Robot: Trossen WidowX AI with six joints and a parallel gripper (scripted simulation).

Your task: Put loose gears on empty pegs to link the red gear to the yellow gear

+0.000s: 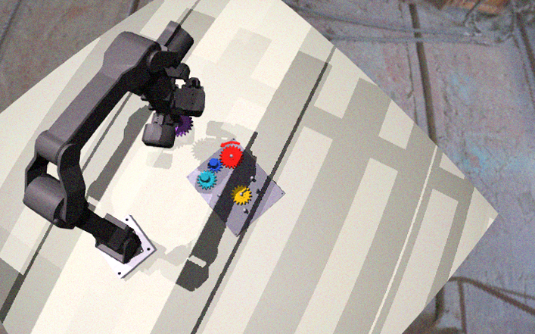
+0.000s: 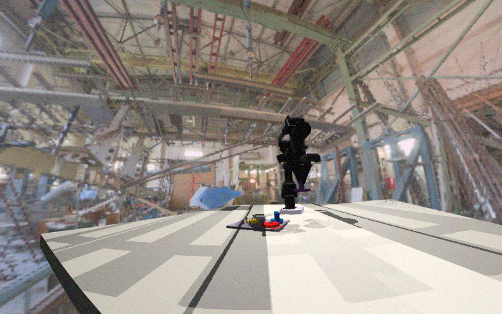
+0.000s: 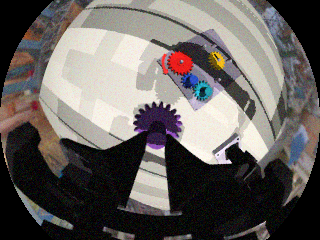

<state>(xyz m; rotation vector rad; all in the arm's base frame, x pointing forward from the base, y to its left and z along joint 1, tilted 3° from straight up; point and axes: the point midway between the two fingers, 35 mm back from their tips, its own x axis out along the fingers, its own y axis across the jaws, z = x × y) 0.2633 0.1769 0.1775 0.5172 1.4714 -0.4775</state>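
The teal gear lies 1 cm behind my gripper tip, 12 cm to the right of it and 13 cm below it. From my gripper tip the other things lie so: red gear (8 cm ahead, 10 cm to the right, 14 cm below); purple gear (1 cm below); blue gear (3 cm ahead, 10 cm to the right, 13 cm below).
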